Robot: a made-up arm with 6 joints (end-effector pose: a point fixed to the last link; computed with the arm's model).
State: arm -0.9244 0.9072 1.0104 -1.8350 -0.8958 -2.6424
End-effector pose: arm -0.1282 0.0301 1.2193 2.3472 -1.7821 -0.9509
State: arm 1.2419 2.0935 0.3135 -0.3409 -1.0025 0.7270
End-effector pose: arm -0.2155 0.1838 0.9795 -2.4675 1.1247 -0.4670
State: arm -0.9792 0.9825 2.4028 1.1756 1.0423 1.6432
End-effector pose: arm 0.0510 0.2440 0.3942 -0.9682 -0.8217 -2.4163
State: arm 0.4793 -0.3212 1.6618 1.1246 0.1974 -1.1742
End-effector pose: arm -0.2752 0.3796 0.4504 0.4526 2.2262 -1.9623
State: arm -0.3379 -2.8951 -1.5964 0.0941 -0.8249 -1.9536
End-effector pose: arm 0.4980 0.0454 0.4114 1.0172 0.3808 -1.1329
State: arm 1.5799 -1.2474 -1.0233 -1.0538 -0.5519 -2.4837
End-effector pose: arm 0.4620 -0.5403 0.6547 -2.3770 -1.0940 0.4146
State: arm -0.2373 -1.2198 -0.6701 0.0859 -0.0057 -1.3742
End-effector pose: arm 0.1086 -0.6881 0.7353 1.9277 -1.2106 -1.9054
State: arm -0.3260 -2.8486 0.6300 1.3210 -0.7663 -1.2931
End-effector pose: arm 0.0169 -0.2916 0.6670 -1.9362 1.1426 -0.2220
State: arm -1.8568 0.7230 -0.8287 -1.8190 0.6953 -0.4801
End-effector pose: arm -0.6584 0.1681 0.9675 -0.1965 2.1232 0.5175
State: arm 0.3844 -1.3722 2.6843 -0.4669 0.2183 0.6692
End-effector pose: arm -0.3576 -0.4947 0.4745 -0.7227 -0.1772 -0.8587
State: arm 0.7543 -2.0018 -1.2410 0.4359 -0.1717 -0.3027
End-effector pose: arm 0.1576 -0.2866 1.0402 1.8523 -2.1733 -0.0222
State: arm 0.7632 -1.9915 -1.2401 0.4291 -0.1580 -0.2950
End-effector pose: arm 0.1576 -0.2931 1.0409 1.8545 -2.1819 -0.0361
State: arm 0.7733 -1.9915 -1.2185 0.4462 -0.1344 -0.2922
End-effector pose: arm 0.1495 -0.2930 1.0473 1.8883 -2.1778 -0.0032
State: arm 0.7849 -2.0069 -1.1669 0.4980 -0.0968 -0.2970
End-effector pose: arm 0.1291 -0.2832 1.0611 1.9631 -2.1519 0.1009
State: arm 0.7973 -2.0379 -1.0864 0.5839 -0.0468 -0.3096
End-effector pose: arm 0.0944 -0.2642 1.0783 2.0650 -2.0987 0.2797
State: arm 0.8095 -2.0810 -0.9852 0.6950 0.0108 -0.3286
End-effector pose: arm 0.0467 -0.2400 1.0917 2.1669 -2.0178 0.5175
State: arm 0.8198 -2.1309 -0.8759 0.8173 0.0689 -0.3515
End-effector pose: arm -0.0078 -0.2161 1.0947 2.2436 -1.9185 0.7822
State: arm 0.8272 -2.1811 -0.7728 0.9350 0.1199 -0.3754
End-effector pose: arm -0.0601 -0.1970 1.0859 2.2846 -1.8179 1.0352
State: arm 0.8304 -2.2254 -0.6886 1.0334 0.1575 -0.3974
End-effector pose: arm -0.1012 -0.1845 1.0701 2.2968 -1.7326 1.2412
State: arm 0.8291 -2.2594 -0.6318 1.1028 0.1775 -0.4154
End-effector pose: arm -0.1273 -0.1776 1.0543 -2.2718 1.6550 -1.3664
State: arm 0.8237 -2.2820 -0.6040 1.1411 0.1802 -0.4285
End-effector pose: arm -0.1388 -0.1742 1.0435 -2.2525 1.6076 -1.4260
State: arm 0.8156 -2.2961 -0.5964 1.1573 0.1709 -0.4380
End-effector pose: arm -0.1409 -0.1725 1.0377 -2.2493 1.5866 -1.4470
